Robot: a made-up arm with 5 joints.
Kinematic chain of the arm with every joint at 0, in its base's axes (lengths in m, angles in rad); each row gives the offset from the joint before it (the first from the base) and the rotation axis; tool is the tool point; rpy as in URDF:
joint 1: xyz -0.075 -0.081 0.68 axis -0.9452 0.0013 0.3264
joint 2: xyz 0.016 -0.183 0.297 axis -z
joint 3: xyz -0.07 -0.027 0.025 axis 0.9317 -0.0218 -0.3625
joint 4: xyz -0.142 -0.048 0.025 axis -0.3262 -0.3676 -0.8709
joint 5: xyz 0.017 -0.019 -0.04 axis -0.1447 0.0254 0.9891
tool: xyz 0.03 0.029 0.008 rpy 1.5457 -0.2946 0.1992
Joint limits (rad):
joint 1: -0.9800..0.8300
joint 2: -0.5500..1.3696
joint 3: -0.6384..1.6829
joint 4: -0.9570..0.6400
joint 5: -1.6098..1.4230
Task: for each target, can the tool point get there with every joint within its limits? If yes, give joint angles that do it. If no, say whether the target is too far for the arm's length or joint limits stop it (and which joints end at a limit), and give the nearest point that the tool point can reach.
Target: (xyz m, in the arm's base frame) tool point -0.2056 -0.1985 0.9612
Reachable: yes | joints -0.1278 0.7320 0.9559 0.1661 -0.0602
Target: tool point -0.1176 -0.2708 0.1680
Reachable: no: joint limits stop it (at a limit: joint 1, joint 2, joint 5) | nearest point -0.3155 -0.4620 0.5695 | short by 0.487 m
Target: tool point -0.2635 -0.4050 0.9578
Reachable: yes | joints -0.1569 -0.2263 -0.3768 -0.5415 0.6802
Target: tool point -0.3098 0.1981 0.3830
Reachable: no: joint limits stop it (at a limit: joint 1, joint 2, joint 4, joint 5) | nearest point -0.1602 0.1047 0.8351 | short by 0.485 m
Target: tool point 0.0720 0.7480 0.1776
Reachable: no: too far | nearest point -0.1139 0.1926 0.8798 | short by 0.914 m
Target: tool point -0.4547 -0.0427 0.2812
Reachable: no: joint limits stop it (at a limit: joint 1, joint 4, joint 5) | nearest point -0.3639 -0.3980 0.6132 | short by 0.495 m
